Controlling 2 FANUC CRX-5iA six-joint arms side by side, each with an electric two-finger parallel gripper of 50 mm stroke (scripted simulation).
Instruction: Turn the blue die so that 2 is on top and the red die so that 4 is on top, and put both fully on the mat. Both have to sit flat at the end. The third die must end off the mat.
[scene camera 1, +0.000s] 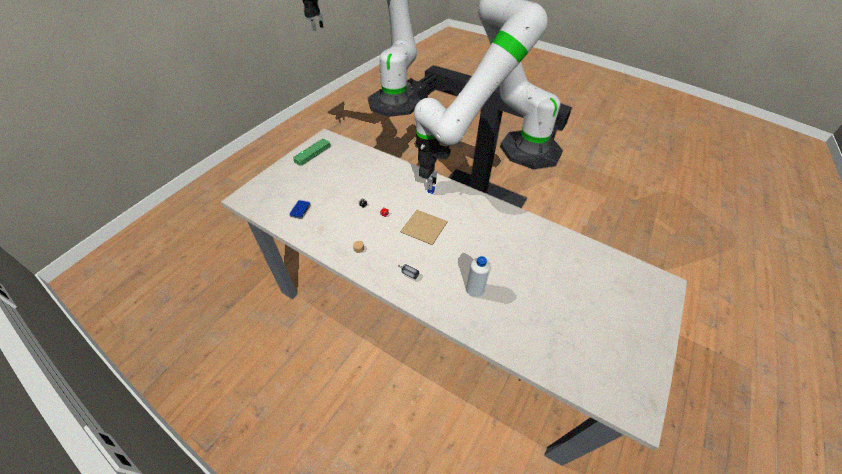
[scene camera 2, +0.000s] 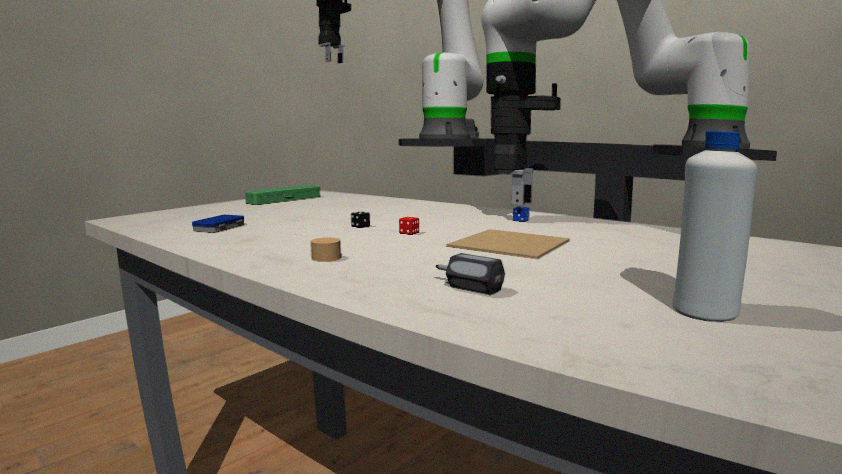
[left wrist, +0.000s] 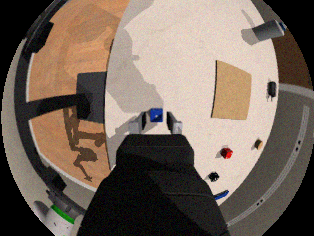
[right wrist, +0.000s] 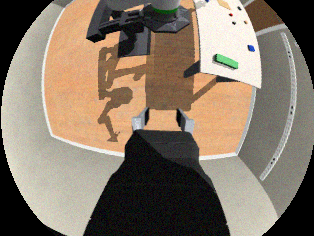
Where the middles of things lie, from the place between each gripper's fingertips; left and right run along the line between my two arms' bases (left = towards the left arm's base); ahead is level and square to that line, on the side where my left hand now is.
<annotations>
The tan mat (scene camera 2: 533, 246) is 20 cm ahead of my left hand (scene camera 2: 521, 203), 8 cm to the left of it and 5 cm below it. Also, from my left hand: dark screwdriver-like tool (scene camera 2: 480, 274) (42 cm ahead, 15 cm to the left, 3 cm below); white bottle (scene camera 2: 719, 188) (39 cm to the left, 35 cm ahead, 3 cm above).
Right now the tan mat is 100 cm to the left of my right hand (scene camera 2: 334, 62), 56 cm ahead of it and 44 cm below it. From my right hand the other things lie so: dark screwdriver-like tool 107 cm to the left, 78 cm ahead, 42 cm below.
</annotations>
